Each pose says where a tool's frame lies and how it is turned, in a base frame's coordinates. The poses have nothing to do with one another.
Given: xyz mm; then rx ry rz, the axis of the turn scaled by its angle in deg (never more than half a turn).
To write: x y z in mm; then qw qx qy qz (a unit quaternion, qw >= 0). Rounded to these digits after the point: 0 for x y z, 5 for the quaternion.
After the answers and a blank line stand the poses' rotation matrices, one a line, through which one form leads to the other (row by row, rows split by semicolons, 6 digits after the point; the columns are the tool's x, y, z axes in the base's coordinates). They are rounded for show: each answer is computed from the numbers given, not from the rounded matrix.
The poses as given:
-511 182 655 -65.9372 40.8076 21.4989
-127 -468 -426 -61.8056 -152.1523 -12.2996
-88 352 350 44.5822 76.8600 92.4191
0 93 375 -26.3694 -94.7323 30.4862
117 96 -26 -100.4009 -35.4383 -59.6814
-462 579 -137 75.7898 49.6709 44.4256
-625 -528 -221 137.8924 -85.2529 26.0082
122 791 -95 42.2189 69.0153 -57.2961
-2 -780 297 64.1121 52.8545 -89.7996
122 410 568 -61.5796 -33.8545 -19.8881
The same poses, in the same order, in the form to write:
-511 182 655 0.76341 -0.52927 0.32756 0.17257
-127 -468 -426 0.13324 -0.37195 -0.91565 -0.07402
-88 352 350 0.43677 0.31282 0.53931 0.64848
0 93 375 0.62285 -0.20039 -0.71989 0.23167
117 96 -26 0.48437 -0.71964 -0.25401 -0.42777
-462 579 -137 0.63661 0.57915 0.37956 0.33948
-625 -528 -221 0.13752 0.83185 -0.51430 0.15690
122 791 -95 0.64853 0.32416 0.52990 -0.43992
-2 -780 297 0.48219 0.45909 0.37848 -0.64303
122 410 568 0.80369 -0.50174 -0.27584 -0.16204

0.725849 -0.610220 0.317451; -0.083253 0.380180 0.921158; -0.682797 -0.695050 0.225151
-0.687805 0.700875 -0.188943; 0.661425 0.712353 0.234669; 0.299068 0.036435 -0.953536
-0.422752 -0.229059 0.876820; 0.903883 -0.036765 0.426196; -0.065387 0.972718 0.222585
-0.143814 -0.000080 -0.989605; 0.577099 0.812350 -0.083932; 0.803912 -0.583170 -0.116781
0.504979 0.779988 0.369615; -0.048814 -0.401733 0.914455; 0.861750 -0.479823 -0.164792
0.481378 0.007409 0.876482; 0.871875 0.098686 -0.479682; -0.090051 0.995091 0.041046
0.421766 -0.898785 0.119577; -0.812480 -0.433177 -0.390173; 0.402480 0.067408 -0.912944
0.051341 0.914152 0.402107; -0.227060 0.402778 -0.886687; -0.972526 -0.045779 0.228247
-0.113467 0.967630 -0.225425; -0.272611 -0.248504 -0.929478; -0.955410 -0.044012 0.291984
0.795310 0.537261 -0.280771; 0.016331 0.444007 0.895875; 0.605982 -0.717084 0.344349

